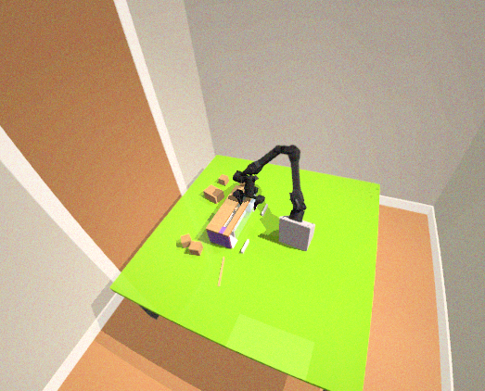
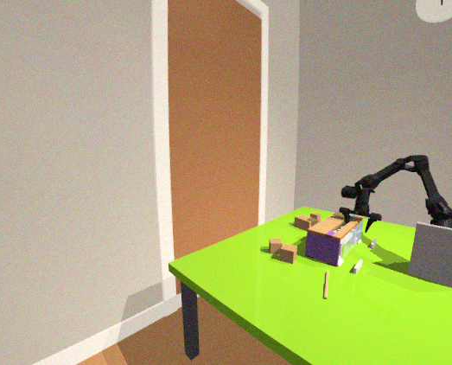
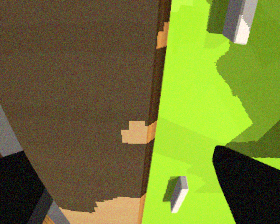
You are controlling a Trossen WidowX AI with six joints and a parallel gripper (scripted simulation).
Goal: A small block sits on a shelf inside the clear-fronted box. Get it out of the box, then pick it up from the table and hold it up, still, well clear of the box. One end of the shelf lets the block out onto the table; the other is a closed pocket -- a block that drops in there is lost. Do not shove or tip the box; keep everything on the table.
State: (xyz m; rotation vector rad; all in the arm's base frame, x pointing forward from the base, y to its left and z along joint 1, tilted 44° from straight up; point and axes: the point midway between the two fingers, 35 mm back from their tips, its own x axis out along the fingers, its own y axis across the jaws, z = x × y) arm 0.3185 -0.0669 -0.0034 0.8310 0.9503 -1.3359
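My gripper tip is 60 mm to the right of the box, 30 mm short of it and 30 mm above it. The rest, counted from my gripper tip: thin wooden stick 390 mm to the left, 90 mm below, 50 mm behind.
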